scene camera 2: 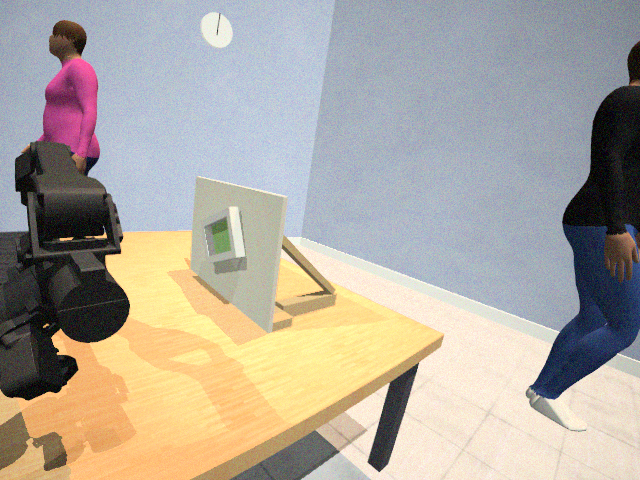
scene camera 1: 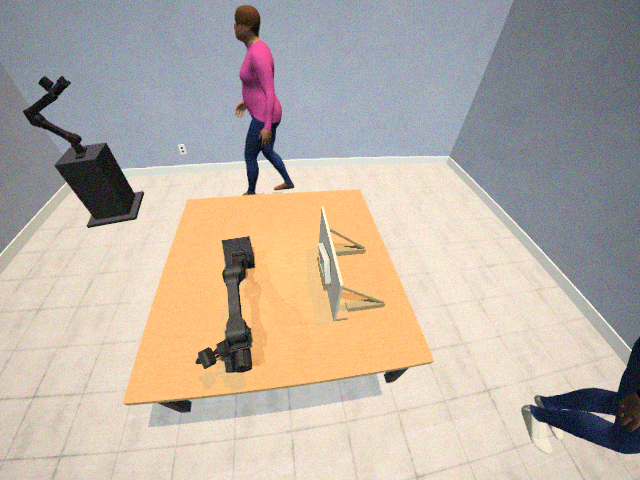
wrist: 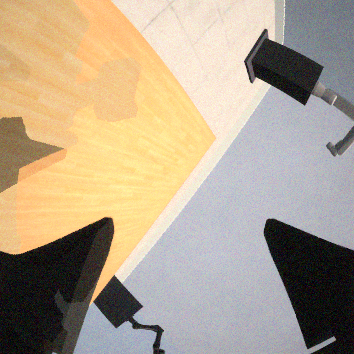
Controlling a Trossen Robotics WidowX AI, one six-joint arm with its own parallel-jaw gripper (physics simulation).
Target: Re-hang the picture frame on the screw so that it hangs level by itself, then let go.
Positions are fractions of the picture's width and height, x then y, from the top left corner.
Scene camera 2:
board: 0.39, 0.59
wooden braces: 0.45, 0.64
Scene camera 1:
my gripper: 0.32, 0.75
board: 0.52, 0.60
wooden braces: 0.59, 0.63
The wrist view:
my gripper: 0.54, 0.64
